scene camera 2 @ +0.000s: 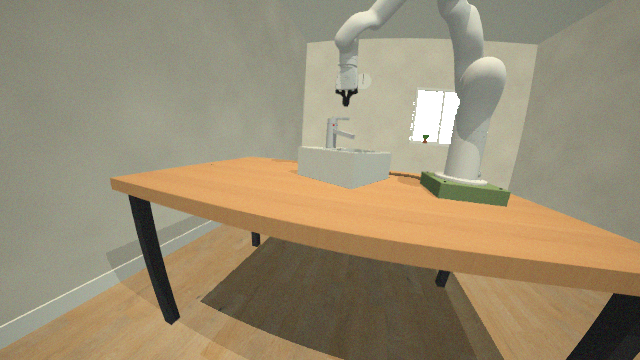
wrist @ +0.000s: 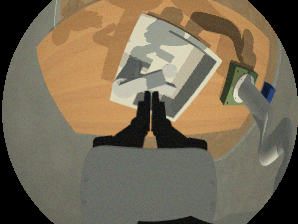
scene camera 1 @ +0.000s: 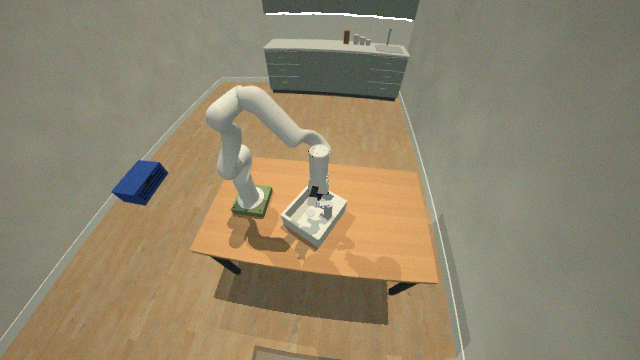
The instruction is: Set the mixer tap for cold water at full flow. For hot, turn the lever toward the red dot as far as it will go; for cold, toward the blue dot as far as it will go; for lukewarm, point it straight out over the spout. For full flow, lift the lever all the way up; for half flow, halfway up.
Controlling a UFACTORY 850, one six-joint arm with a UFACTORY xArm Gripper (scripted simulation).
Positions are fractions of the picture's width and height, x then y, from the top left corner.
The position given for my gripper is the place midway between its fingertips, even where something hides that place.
Observation:
I see my gripper (wrist: 0.51, 0.44), a white basin (scene camera 2: 0.55, 0.47) and a grey mixer tap (wrist: 0.45, 0.30).
The white basin is seen too in the wrist view (wrist: 0.62, 0.29) and in scene camera 1 (scene camera 1: 0.47, 0.60).

